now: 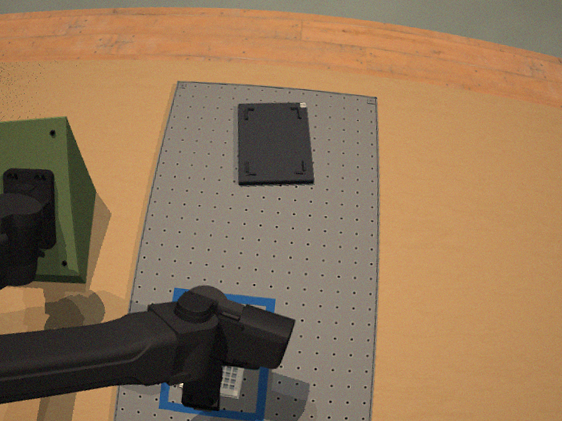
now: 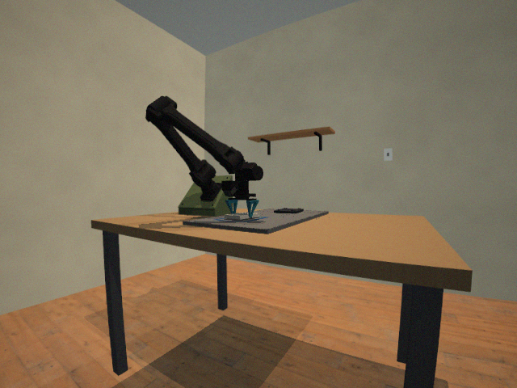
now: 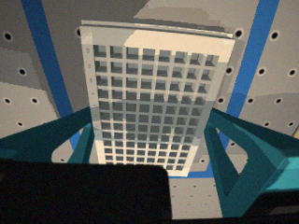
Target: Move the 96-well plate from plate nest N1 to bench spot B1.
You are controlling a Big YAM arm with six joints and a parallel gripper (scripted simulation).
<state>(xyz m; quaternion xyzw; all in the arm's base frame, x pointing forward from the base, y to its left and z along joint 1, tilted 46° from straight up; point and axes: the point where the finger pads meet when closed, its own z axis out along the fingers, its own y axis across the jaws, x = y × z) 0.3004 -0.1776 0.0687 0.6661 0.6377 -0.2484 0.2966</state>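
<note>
Right now the white 96-well plate is right at my hand. From my hand the other things lie so: dark plate nest N1 (37 cm to the left, 7 cm ahead, 1 cm below).
</note>
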